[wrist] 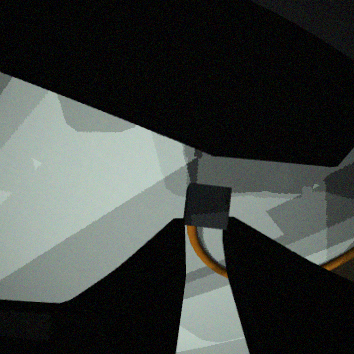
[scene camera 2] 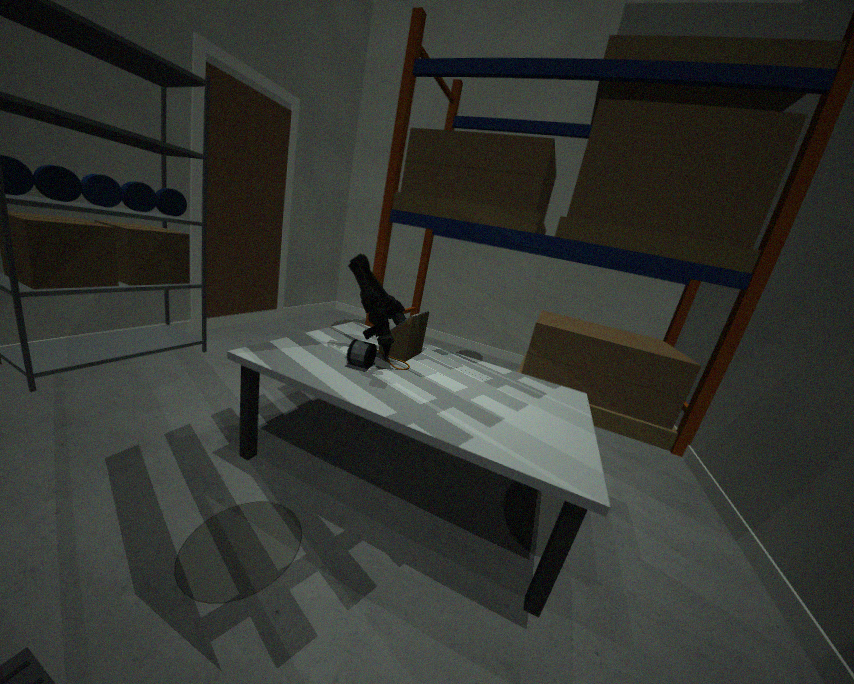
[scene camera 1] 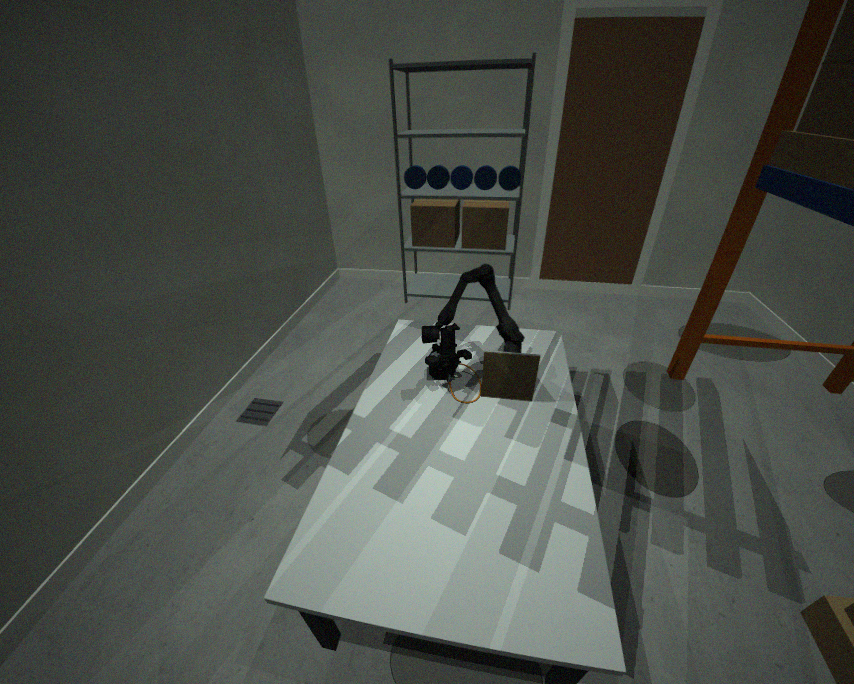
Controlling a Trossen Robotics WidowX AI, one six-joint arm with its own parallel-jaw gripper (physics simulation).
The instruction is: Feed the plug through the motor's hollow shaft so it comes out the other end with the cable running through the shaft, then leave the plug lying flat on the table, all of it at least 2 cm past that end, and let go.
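The motor is a dark, squat cylinder lying on the table; a large black shape across the top of the wrist view appears to be its near side. My gripper is beside the motor, pointing down, shut on the plug. The plug is a small dark block at the fingertips, apart from the black shape in the wrist image. The orange cable runs from the plug in a loop. The motor's shaft opening does not show, and the scene views are too dark to show the plug.
A brown upright panel stands on the white table beside the cable loop, near the arm's base. A grey shelf unit and an orange rack stand beyond the table.
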